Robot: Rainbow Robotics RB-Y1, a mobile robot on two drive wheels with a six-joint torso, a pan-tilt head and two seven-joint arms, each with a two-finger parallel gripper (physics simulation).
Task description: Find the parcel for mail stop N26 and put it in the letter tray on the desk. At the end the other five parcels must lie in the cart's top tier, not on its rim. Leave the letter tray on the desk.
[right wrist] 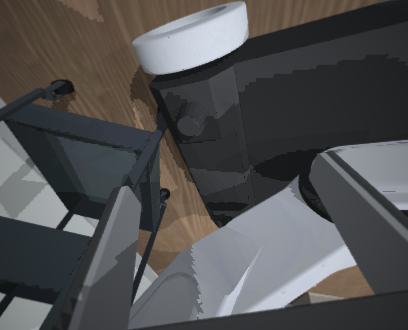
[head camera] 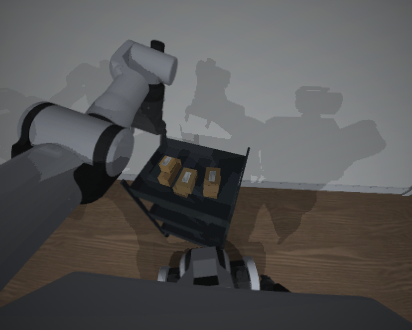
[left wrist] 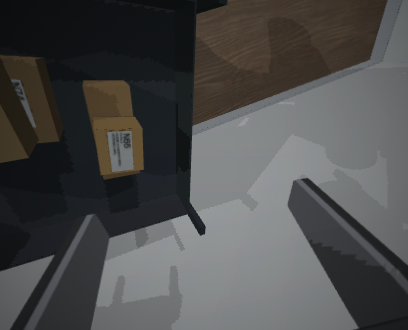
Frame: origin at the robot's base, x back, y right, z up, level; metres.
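Seen in the pictures: left gripper, between the fingertips: (head camera: 146, 138) (left wrist: 199, 208); right gripper, between the fingertips: (right wrist: 222, 180) (head camera: 263, 290).
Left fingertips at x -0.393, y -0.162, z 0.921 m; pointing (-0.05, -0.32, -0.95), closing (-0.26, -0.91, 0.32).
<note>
Offsets run from my left fingertips to a thing's top centre. "*": to the spot under its first point.
Cardboard parcels lie in the top tier of the dark cart (head camera: 205, 149) (left wrist: 185, 100) in three groups. In the left group, a parcel labelled N66 @(dz -0.156, dx -0.021, dy +0.037 m) (head camera: 171, 164) (left wrist: 120, 145) overlaps a plain-looking parcel @(dz -0.206, dx -0.020, dy +0.038 m) (head camera: 166, 179) (left wrist: 107, 97). A middle parcel @(dz -0.158, dx +0.074, dy +0.123 m) (head camera: 186, 181) and a right parcel @(dz -0.158, dx +0.082, dy +0.227 m) (head camera: 212, 180) carry labels too small to read in the head view. A parcel @(dz -0.208, dx +0.062, dy +0.103 m) (left wrist: 47, 100) at the left wrist view's left edge has a partly hidden label. No N26 label is readable. My left gripper (left wrist: 199, 208) is open and empty, above the cart's corner. My right gripper (right wrist: 222, 180) is open and empty, beside the cart.
A pale wall (head camera: 280, 60) stands behind the cart. A thin post (left wrist: 197, 220) sticks out at the cart's corner. My base with a white wheel (right wrist: 195, 42) is close to the cart's lower part @(* dz -0.748, dx +0.108, dy +0.334 m) (right wrist: 80, 127). The desk and letter tray do not show.
</note>
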